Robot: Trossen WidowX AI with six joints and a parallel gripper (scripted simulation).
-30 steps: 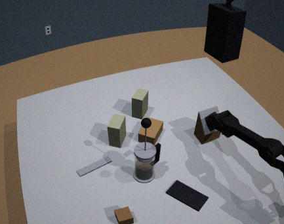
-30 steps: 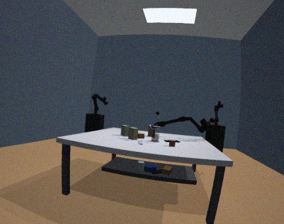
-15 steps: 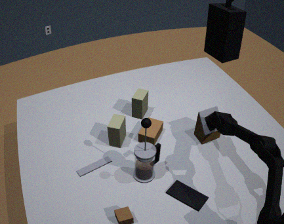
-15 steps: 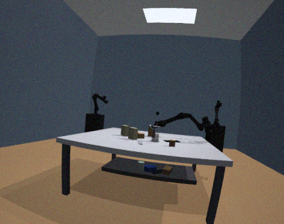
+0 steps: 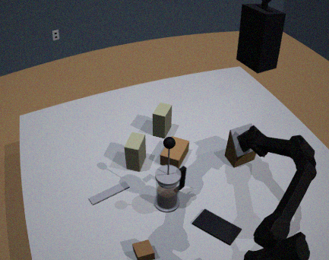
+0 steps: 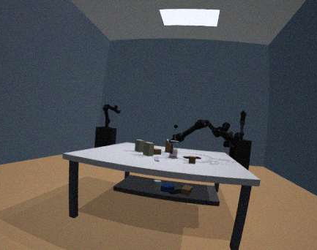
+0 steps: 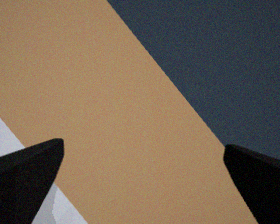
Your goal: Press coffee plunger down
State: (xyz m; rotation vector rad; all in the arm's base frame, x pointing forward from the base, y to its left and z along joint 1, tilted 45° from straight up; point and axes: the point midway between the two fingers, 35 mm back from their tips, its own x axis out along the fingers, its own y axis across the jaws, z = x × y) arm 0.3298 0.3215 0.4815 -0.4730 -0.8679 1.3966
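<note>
My gripper tip is 58 cm to the left of the glass coffee press and 2 cm above it. From my gripper tip the other things lie so: grey flat strip (70 cm to the right, 17 cm ahead, 15 cm below); then small brown cube (43 cm to the right, 18 cm ahead, 13 cm below).
</note>
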